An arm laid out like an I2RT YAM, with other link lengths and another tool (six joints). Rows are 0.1 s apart.
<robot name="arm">
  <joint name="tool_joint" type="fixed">
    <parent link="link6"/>
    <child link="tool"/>
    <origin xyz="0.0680 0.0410 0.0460" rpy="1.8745 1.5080 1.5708"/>
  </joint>
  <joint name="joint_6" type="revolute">
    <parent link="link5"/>
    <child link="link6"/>
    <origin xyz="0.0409 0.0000 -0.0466" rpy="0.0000 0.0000 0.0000"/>
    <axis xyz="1 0 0"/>
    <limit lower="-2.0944" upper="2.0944"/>
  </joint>
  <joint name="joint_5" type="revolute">
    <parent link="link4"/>
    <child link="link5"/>
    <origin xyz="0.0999 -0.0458 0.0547" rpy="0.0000 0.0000 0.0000"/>
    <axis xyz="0 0 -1"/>
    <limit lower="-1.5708" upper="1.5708"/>
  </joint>
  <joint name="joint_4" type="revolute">
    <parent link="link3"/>
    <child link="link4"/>
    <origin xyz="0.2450 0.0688 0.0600" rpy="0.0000 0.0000 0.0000"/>
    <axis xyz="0 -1 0"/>
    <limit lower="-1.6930" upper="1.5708"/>
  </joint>
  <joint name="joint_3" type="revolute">
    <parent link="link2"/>
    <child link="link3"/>
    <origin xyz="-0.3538 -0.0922 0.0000" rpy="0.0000 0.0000 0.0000"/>
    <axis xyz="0 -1 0"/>
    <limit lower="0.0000" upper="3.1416"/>
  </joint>
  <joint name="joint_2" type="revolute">
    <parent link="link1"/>
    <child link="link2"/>
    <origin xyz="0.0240 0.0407 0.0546" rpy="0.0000 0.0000 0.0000"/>
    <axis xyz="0 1 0"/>
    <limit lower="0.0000" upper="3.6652"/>
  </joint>
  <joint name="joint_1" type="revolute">
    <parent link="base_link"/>
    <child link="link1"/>
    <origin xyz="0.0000 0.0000 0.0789" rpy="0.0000 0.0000 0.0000"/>
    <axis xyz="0 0 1"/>
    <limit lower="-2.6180" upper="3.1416"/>
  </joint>
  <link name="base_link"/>
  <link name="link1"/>
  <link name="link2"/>
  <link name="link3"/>
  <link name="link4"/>
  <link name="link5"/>
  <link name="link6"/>
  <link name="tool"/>
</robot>
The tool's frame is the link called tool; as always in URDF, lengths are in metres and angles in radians.
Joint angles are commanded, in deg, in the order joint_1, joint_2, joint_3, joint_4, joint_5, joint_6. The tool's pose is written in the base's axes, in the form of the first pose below.
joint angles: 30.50, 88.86, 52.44, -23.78, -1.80, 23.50
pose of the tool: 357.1 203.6 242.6 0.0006 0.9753 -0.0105 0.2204
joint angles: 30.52, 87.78, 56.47, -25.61, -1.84, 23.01
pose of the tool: 364.5 208.8 272.9 -0.0002 0.9694 0.0030 0.2455
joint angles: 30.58, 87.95, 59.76, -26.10, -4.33, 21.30
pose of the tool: 369.5 219.7 294.7 -0.0195 0.9649 0.0288 0.2604
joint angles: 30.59, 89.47, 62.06, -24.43, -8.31, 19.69
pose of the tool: 376.5 234.3 307.4 -0.0434 0.9599 0.0643 0.2693
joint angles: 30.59, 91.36, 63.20, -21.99, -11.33, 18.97
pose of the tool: 384.3 246.0 311.0 -0.0583 0.9557 0.0912 0.2737
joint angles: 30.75, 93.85, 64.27, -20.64, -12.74, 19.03
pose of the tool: 393.4 255.8 304.9 -0.0640 0.9559 0.1017 0.2680
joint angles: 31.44, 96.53, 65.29, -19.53, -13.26, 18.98
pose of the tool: 400.9 268.1 295.0 -0.0722 0.9567 0.1048 0.2616
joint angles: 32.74, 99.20, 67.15, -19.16, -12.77, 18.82
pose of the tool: 407.3 284.4 287.7 -0.0828 0.9568 0.1022 0.2595
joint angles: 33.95, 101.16, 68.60, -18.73, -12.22, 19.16
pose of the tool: 411.5 298.3 282.9 -0.0885 0.9566 0.1013 0.2587
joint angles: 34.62, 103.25, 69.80, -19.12, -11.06, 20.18
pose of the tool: 417.6 306.1 271.9 -0.0830 0.9604 0.0912 0.2497
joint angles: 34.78, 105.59, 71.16, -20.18, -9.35, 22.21
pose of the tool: 427.6 308.5 257.3 -0.0642 0.9671 0.0744 0.2348
